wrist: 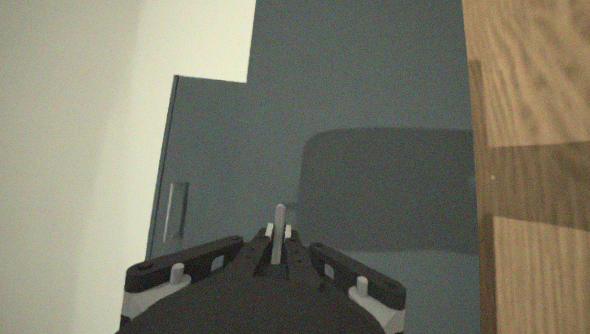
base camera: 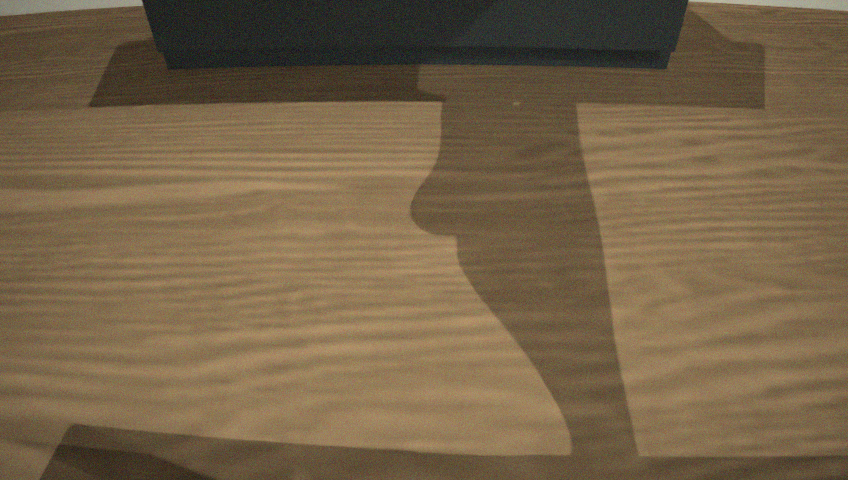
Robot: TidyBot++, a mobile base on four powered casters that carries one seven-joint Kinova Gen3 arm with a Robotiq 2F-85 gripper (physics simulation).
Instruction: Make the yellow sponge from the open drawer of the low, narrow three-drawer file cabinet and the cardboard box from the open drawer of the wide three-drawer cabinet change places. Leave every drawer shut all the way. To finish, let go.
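Note:
A dark blue-grey cabinet [base camera: 357, 26] shows its lower front at the top of the base camera view; whether it is the wide or the narrow one I cannot tell. In the wrist view its large drawer front [wrist: 360, 65] stands nearer than the panel [wrist: 210, 130] at the left, so this drawer looks pulled out. A thin light-grey bar handle [wrist: 280, 215] sticks up between the fingertips. My gripper [wrist: 279, 233] is shut on this handle. The yellow sponge and the cardboard box do not show in either view, and the drawer's inside is hidden.
A second bar handle [wrist: 169, 212] is on the panel at the left in the wrist view. A pale wall [wrist: 65, 125] lies beyond it. Wooden floor [base camera: 238, 267] [wrist: 545, 280] stretches in front of the cabinet, with the arm's dark shadow across it.

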